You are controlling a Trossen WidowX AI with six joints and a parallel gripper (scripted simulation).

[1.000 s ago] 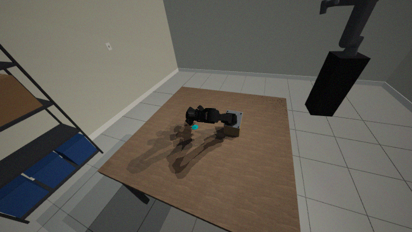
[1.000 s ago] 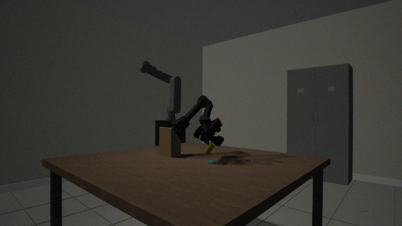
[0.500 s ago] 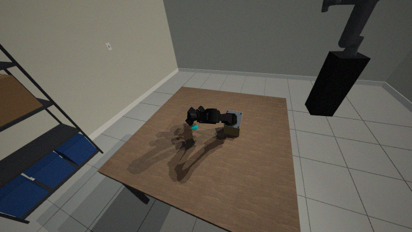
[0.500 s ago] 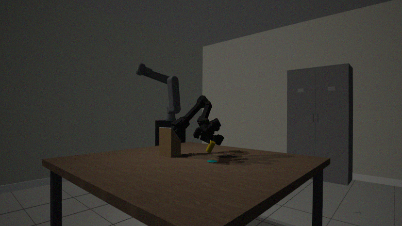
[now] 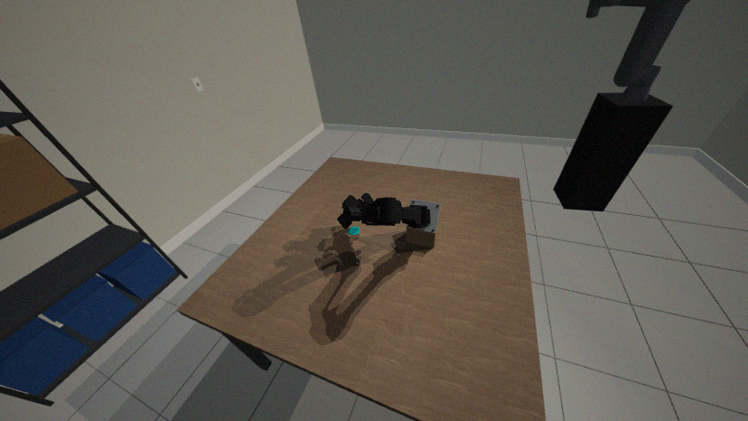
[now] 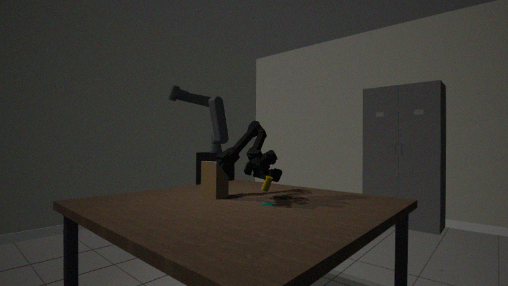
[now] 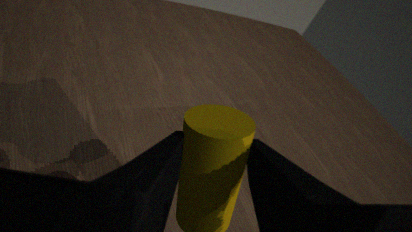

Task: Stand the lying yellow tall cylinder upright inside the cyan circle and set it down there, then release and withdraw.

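Now: the cyan circle 2 cm behind my gripper tip, 4 cm to the left of it and 12 cm below it. Also, from my gripper tip: yellow tall cylinder (1 cm behind, 2 cm below).
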